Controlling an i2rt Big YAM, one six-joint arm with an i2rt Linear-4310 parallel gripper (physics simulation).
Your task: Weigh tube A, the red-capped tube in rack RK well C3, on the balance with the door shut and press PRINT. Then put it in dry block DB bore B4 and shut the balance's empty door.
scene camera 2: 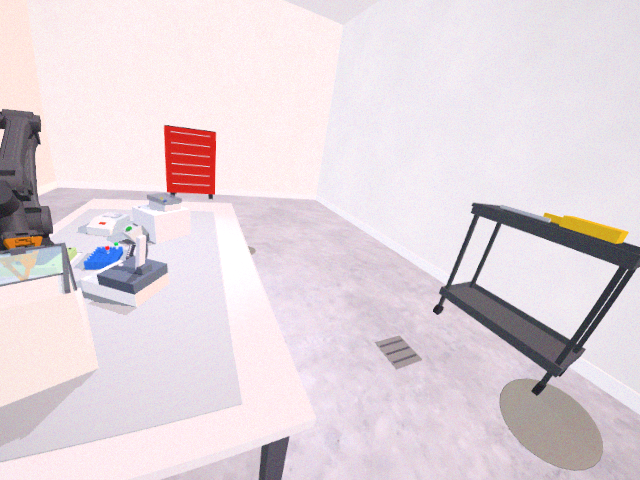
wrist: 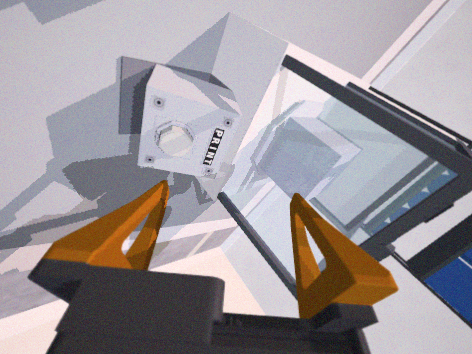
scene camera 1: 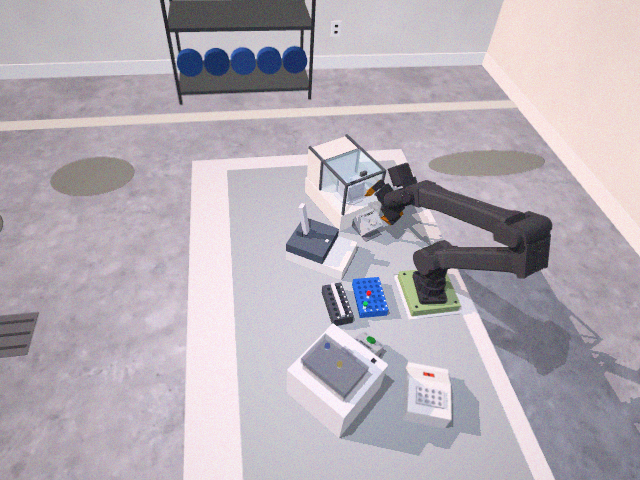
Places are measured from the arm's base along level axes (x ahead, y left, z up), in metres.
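Where they show: gripper, fingertip midpoint: [scene camera 2: 27, 274] [wrist: 230, 192] [scene camera 1: 373, 206]; arm's base, origin of the base link: [scene camera 1: 428, 288].
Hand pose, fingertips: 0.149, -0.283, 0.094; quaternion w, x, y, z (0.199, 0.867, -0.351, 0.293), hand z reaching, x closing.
Note:
Each offset is from my fingertips to the top centre of the thing, as dx, dy, dz. "pt": to the spot under its first point.
The red-capped tube @(+0.053, +0.312, -0.066) [scene camera 1: 368, 292] [scene camera 2: 107, 248] stands in the blue rack @(+0.044, +0.301, -0.090) [scene camera 1: 381, 301] [scene camera 2: 97, 259]; its well label is unreadable. The glass-walled balance [scene camera 1: 321, 202] [wrist: 370, 109] is at the table's far end; I cannot tell how far its door is open. The PRINT unit @(pt +0.011, +0.025, -0.054) [scene camera 1: 369, 222] [wrist: 190, 120] with its pale round button stands beside it. My gripper [scene camera 1: 375, 207] [wrist: 230, 192] is open and empty, close to the balance's glass and the PRINT unit. A white block with a grid of bores and a red display [scene camera 1: 428, 414] [scene camera 2: 105, 226] sits at the near right; bore labels are unreadable.
A dark-topped device [scene camera 1: 312, 246] [scene camera 2: 131, 279] with an upright post stands between balance and racks. A black rack @(+0.150, +0.326, -0.073) [scene camera 1: 331, 304] is beside the blue one. A large white box @(+0.154, +0.563, +0.070) [scene camera 1: 315, 392] [scene camera 2: 165, 224] and a green-button unit [scene camera 1: 371, 339] stand nearer. The arm's green base [scene camera 1: 413, 302] is right of the racks.

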